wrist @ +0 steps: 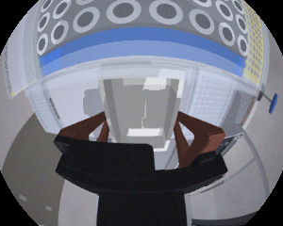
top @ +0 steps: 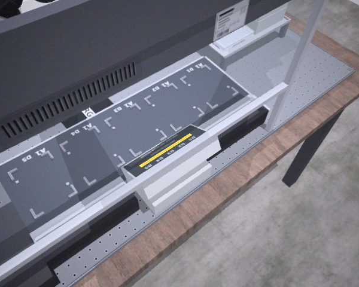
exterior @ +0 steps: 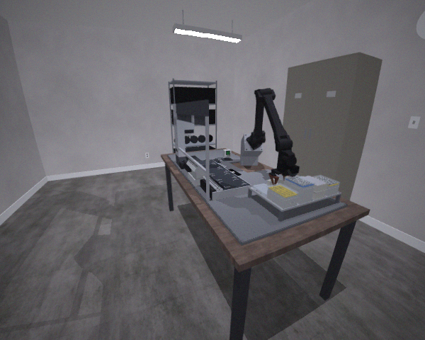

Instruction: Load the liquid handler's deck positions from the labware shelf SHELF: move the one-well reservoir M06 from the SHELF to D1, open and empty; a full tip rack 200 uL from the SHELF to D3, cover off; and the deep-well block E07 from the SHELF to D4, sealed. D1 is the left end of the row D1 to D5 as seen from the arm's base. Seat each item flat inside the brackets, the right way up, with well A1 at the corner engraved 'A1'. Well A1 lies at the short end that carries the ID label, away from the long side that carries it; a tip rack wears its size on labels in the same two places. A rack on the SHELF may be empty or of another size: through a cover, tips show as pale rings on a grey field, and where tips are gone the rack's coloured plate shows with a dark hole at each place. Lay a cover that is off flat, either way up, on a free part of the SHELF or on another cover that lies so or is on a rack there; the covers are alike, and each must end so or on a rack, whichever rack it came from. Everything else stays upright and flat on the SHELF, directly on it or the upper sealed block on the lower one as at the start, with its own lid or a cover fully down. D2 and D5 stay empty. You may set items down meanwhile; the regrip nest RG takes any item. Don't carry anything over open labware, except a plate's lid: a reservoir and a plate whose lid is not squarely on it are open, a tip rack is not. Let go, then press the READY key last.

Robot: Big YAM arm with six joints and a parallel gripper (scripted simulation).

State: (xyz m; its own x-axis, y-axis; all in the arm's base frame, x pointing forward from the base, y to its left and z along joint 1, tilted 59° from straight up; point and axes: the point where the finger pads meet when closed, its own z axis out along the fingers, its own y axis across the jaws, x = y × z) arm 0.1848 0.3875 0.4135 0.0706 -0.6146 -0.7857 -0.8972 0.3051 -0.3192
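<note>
The shelf lies 60 mm to the left of my hand, 60 mm behind it and 20 mm below it. The rest, counted from my hand: sealed deep-well block: 130 mm to the left, 120 mm behind, 40 mm above; then clear flat plate: 110 mm ahead, 10 mm to the left, 10 mm below; then white one-well reservoir: 10 mm below.
</note>
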